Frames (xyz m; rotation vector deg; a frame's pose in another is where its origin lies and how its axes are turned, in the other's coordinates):
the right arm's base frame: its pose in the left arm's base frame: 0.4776 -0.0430 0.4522 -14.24 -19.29 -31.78
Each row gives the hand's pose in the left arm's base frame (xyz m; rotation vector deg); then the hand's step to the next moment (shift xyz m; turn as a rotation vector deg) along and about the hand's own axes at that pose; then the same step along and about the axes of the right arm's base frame.
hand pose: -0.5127 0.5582 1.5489 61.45 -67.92 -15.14
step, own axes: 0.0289 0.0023 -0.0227 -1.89 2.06 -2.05
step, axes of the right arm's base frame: 0.0345 0.0089 0.0091 -1.23 2.88 1.49
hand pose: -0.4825 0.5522 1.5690 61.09 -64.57 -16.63
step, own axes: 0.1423 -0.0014 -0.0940 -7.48 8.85 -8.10
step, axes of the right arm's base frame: 0.1660 0.0310 0.0240 -5.00 11.48 6.56
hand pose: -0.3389 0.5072 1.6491 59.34 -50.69 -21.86
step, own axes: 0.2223 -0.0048 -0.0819 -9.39 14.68 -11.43
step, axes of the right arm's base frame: 0.2362 0.0172 -0.0089 -5.93 16.36 11.47
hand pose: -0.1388 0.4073 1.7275 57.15 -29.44 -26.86
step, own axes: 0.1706 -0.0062 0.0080 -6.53 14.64 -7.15
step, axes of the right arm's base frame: 0.1651 -0.0226 -0.0380 -3.15 12.11 12.31
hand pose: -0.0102 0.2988 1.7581 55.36 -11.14 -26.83
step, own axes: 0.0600 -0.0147 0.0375 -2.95 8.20 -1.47
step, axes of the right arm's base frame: 0.0599 -0.0332 -0.0230 -0.44 4.60 7.53
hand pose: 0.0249 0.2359 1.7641 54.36 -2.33 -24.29
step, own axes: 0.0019 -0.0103 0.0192 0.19 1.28 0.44
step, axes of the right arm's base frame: 0.0062 -0.0208 -0.0026 0.76 0.30 1.09
